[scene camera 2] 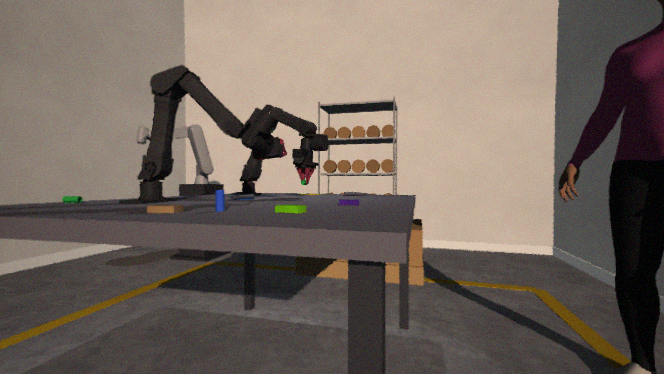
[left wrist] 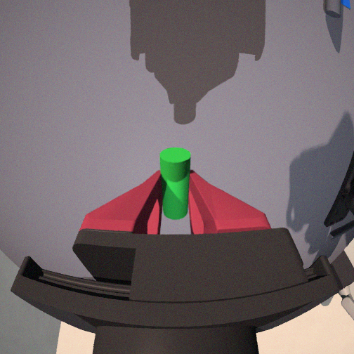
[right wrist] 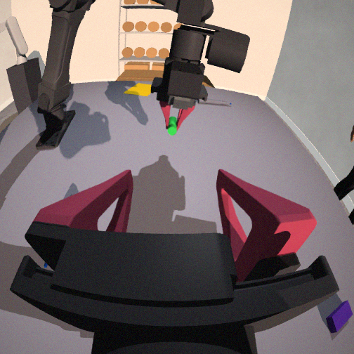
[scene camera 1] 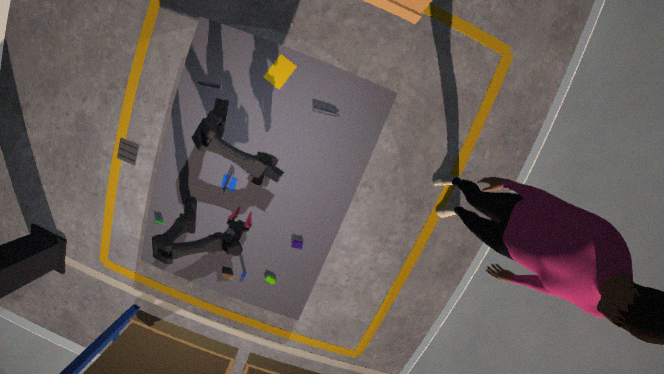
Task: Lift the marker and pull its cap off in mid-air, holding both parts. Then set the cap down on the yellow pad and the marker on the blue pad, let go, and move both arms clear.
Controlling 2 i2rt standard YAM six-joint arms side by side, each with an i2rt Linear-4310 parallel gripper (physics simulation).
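Pixels of known places: left gripper, fingertip midpoint: (scene camera 2: pixel 304 184); right gripper, fingertip midpoint: (scene camera 2: pixel 278 154) (scene camera 1: pixel 245 208); left arm's base, origin of the base link: (scene camera 1: pixel 219 118); right arm's base, origin of the base link: (scene camera 2: pixel 151 202) (scene camera 1: pixel 190 216).
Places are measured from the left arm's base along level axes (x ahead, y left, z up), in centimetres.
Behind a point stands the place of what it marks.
Note:
The green marker (scene camera 1: pixel 270 155) (scene camera 2: pixel 304 183) @(x 32.6, y -16.1, z 6.4 cm) (left wrist: pixel 175 200) (right wrist: pixel 172 129) is a short cylinder with a slightly wider end. My left gripper (scene camera 2: pixel 305 175) @(x 32.2, y -13.8, z 6.1 cm) (left wrist: pixel 174 177) (right wrist: pixel 171 128) is shut on it and holds it above the table; in scene camera 1 its fingers are hidden. My right gripper (scene camera 1: pixel 243 210) @(x 27.5, y -38.7, z 17.2 cm) (scene camera 2: pixel 283 147) @(x 27.5, y -38.7, z 17.2 cm) (right wrist: pixel 174 176) is open and empty, raised and apart from the marker. The yellow pad (scene camera 1: pixel 282 67) @(x 27.4, y 32.5, z 0.0 cm) (right wrist: pixel 140 90) lies at the top of the table in scene camera 1. The blue pad (scene camera 1: pixel 232 185) @(x 13.4, y -34.3, z 0.0 cm) (scene camera 2: pixel 245 199) @(x 13.8, y -37.1, z 0.1 cm) lies between the arms, with a thin grey thing across it.
A purple block (scene camera 1: pixel 297 245) @(x 56.2, y -59.5, z 1.5 cm) (scene camera 2: pixel 349 202) @(x 56.2, y -60.9, z 0.8 cm) (right wrist: pixel 340 316), a lime block (scene camera 1: pixel 270 280) @(x 45.0, y -86.9, z 1.5 cm) (scene camera 2: pixel 290 209) @(x 45.5, y -89.0, z 0.8 cm), a blue cylinder (scene camera 1: pixel 243 275) @(x 28.8, y -86.4, z 3.8 cm) (scene camera 2: pixel 220 200) @(x 29.0, y -88.1, z 2.5 cm), an orange-brown block (scene camera 1: pixel 227 275) @(x 18.4, y -91.0, z 1.5 cm) (scene camera 2: pixel 165 209) @(x 19.6, y -93.5, z 0.7 cm) and another green cylinder (scene camera 1: pixel 158 221) @(x -28.3, y -66.9, z 2.0 cm) (scene camera 2: pixel 72 199) @(x -27.9, y -68.1, z 1.1 cm) are on the table. A long grey thing (scene camera 1: pixel 325 107) @(x 53.8, y 16.9, z 1.7 cm) lies upper right in scene camera 1.

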